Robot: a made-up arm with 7 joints.
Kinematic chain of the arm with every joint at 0, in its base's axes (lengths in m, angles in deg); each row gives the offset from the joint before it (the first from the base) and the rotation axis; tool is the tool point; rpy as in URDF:
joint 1: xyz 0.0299 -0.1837 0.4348 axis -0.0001 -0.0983 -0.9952
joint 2: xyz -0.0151 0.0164 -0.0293 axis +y
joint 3: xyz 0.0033 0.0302 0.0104 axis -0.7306 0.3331 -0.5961
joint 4: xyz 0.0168 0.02 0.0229 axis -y
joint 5: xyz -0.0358 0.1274 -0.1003 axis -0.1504 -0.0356 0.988
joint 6: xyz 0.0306 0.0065 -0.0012 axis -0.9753 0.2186 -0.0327
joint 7: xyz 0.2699 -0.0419 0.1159 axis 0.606 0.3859 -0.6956
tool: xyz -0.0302 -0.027 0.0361 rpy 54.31 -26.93 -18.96
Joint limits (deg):
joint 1: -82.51..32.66
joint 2: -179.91..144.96
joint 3: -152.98..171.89
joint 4: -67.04..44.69
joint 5: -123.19..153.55
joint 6: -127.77..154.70
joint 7: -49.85..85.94
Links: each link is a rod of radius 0.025 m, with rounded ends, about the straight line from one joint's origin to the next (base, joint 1, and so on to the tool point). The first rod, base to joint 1, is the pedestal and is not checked.
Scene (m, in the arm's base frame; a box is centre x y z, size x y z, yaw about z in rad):
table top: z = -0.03
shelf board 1: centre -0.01 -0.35 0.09 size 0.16 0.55 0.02 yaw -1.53
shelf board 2: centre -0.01 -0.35 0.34 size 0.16 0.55 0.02 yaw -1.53
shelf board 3: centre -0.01 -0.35 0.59 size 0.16 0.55 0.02 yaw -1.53
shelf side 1: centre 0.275 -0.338 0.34 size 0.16 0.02 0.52 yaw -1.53
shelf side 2: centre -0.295 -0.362 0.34 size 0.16 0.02 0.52 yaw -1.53
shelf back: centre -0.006 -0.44 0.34 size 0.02 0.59 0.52 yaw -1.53
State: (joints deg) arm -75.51 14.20 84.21 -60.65 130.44 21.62 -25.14
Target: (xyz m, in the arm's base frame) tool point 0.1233 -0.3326 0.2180
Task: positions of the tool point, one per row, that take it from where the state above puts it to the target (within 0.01 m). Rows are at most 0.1 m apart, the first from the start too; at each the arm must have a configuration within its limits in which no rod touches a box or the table.
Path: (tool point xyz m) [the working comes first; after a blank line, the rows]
Joints at the target: -63.07 16.96 90.52 -67.04 26.17 -21.67 -22.05
Straight joint move there: touches shelf board 1, the table top.

1: -0.2579 0.0214 0.0836
2: -0.2179 0.0025 0.0538
3: -0.1746 -0.0242 0.0359
4: -0.1301 -0.0570 0.0311
5: -0.0709 -0.0867 0.0387
6: -0.0123 -0.1139 0.0627
7: 0.0411 -0.1388 0.1022
8: 0.0854 -0.1619 0.1549
9: 0.1172 -0.1839 0.2180
10: 0.1254 -0.2304 0.2090
11: 0.1276 -0.2809 0.2087
12: 0.1233 -0.3326 0.2180

